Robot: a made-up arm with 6 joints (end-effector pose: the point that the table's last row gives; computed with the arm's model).
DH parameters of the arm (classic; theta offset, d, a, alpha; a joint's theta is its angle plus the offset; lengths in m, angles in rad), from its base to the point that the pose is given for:
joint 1: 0 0.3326 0.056 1.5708
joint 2: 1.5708 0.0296 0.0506 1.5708
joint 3: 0 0.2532 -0.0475 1.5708
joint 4: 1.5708 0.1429 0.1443 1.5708
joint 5: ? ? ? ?
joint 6: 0 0.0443 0.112 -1.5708
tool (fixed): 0 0.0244 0 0
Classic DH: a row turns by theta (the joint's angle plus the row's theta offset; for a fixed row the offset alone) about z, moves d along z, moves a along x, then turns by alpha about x.
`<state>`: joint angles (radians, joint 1 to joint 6).
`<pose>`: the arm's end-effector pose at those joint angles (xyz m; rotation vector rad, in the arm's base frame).
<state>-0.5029 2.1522 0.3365 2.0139 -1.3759 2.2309</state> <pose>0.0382 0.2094 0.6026 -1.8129 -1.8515 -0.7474</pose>
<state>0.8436 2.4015 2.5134 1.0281 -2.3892 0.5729</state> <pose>-0.1215 -0.2773 0.4752 0.7340 -0.7760 0.9353</pose>
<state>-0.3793 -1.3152 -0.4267 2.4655 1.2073 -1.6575</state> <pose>-0.0060 0.0969 0.2737 -1.1694 -0.7755 -0.5299</pose>
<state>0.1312 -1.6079 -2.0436 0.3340 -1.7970 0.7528</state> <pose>0.0337 -0.0250 -0.0299 -1.6252 -1.2712 0.9753</pose>
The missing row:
joint 5: 0 0.014 0.0344 1.5708
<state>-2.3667 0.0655 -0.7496 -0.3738 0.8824 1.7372</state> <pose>-0.2051 -0.3925 0.4270 -1.2175 -0.6571 -0.5043</pose>
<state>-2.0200 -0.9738 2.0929 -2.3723 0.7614 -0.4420</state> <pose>-0.3387 -0.0796 0.3709 0.3433 0.0411 2.7197</pose>
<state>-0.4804 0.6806 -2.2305 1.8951 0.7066 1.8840</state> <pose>0.0736 -0.3424 0.6197 -1.6560 -0.3886 -1.0070</pose>
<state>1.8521 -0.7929 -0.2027 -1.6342 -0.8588 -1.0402</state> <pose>-0.1385 0.3812 0.2386 0.1803 0.5960 1.4208</pose>
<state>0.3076 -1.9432 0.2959 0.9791 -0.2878 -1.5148</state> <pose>-0.2388 0.0556 0.1347 0.1688 -1.8265 0.3748</pose>
